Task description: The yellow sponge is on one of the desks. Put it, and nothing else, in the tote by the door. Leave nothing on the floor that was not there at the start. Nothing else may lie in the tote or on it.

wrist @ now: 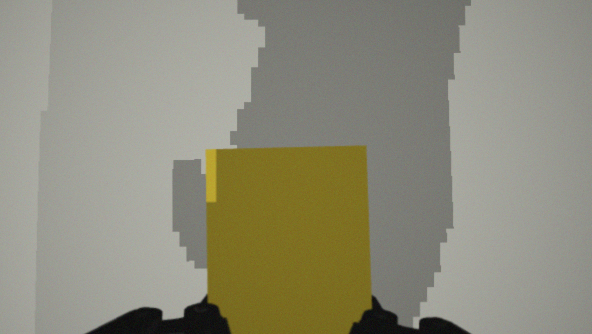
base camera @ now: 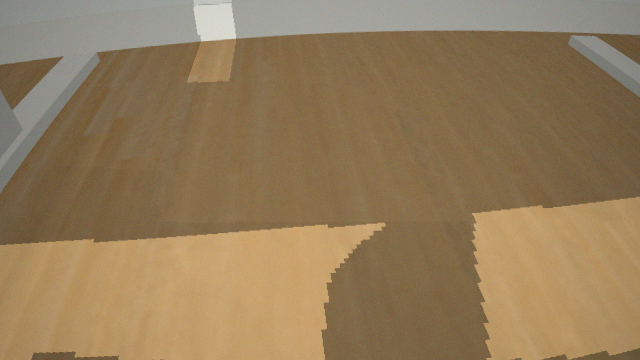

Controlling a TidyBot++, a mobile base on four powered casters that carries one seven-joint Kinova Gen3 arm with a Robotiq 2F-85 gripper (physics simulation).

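Observation:
The yellow sponge shows in the lower middle of the wrist view, with a narrow sunlit strip at its upper left edge. My gripper is shut on the sponge, with a black finger against its left side and another against its right side. The fingertips are partly cut off by the bottom edge of the view. The light grey desk top shows behind the sponge. The tote does not show in either view.
In the base camera view, a pale leg bar stands at the left and another pale bar at the right. A grey wall runs across the back. Sunlight and shadow patches lie on the wooden floor.

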